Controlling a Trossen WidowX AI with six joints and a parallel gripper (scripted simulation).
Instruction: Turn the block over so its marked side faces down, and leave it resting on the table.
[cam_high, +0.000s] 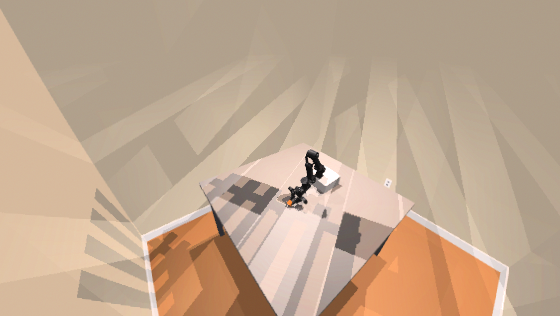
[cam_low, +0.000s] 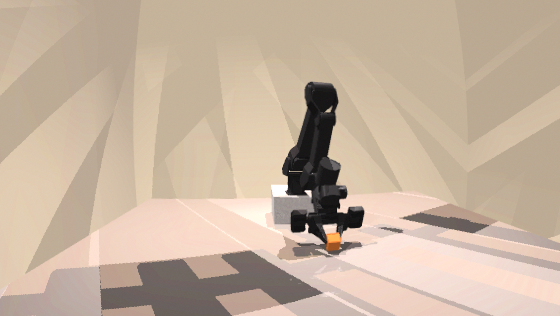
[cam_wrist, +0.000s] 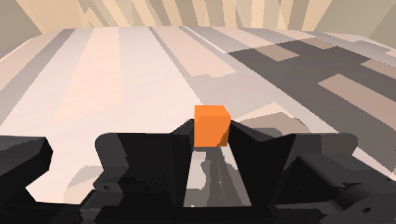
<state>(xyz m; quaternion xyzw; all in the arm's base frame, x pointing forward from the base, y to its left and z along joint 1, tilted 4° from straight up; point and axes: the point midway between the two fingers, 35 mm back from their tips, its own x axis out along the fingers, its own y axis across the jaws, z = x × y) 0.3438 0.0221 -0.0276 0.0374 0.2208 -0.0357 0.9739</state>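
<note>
Now: the orange block 1 cm below my gripper tip and 1 cm behind it.
</note>
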